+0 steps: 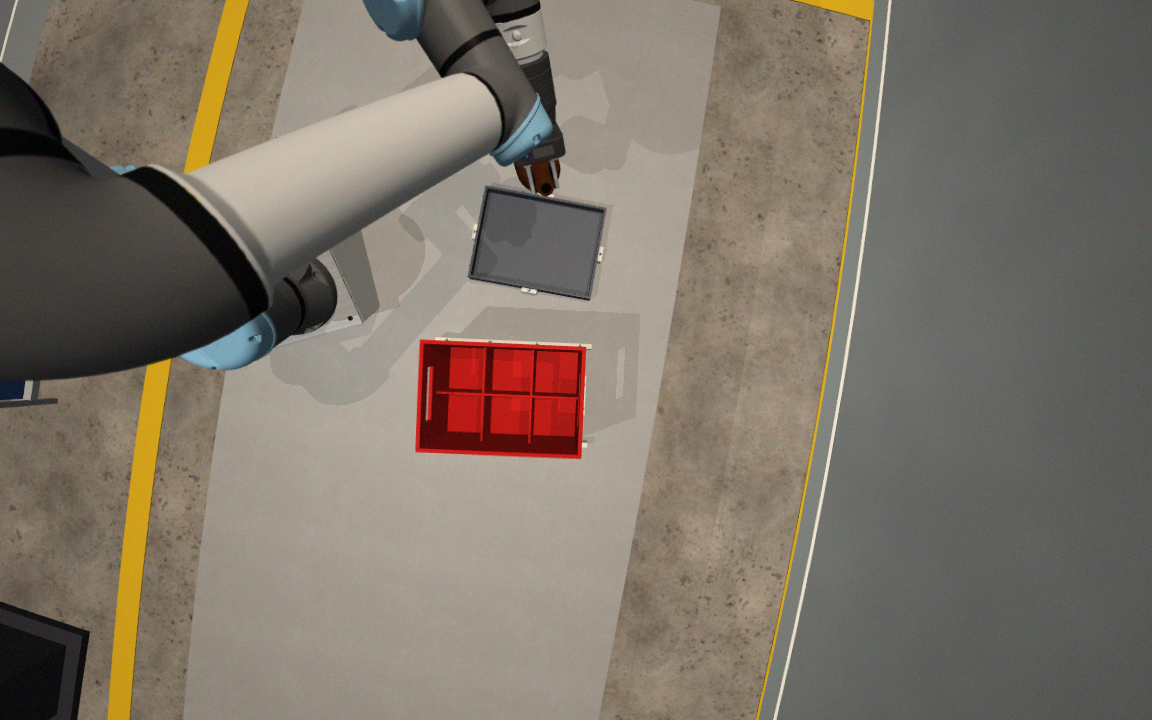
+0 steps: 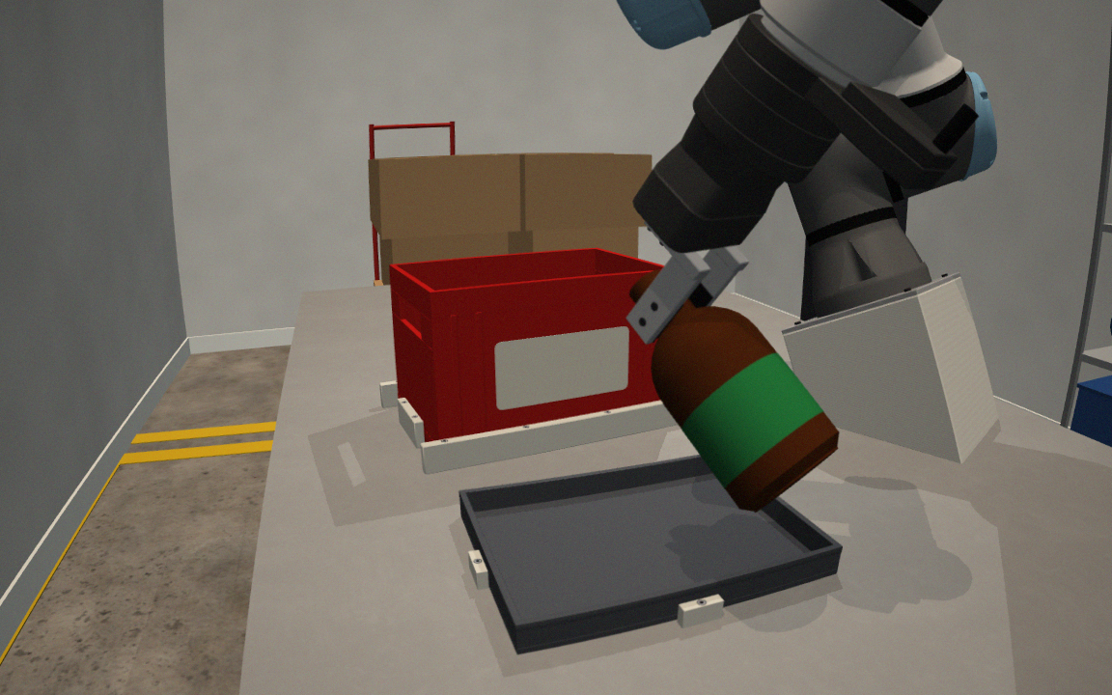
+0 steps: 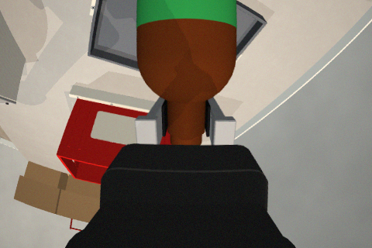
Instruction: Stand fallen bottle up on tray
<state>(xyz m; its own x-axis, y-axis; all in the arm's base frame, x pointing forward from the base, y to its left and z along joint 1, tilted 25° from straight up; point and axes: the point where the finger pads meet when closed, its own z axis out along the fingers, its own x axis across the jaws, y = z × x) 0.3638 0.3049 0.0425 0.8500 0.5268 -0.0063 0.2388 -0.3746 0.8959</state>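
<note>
Right now the bottle is 4 cm below my hand, 3 cm to the left of it and 2 cm behind it. From my hand the other things lie so: red crate: 36 cm to the right, 12 cm below, 2 cm ahead; then dark grey tray: 19 cm below, 5 cm to the right, 1 cm behind.
</note>
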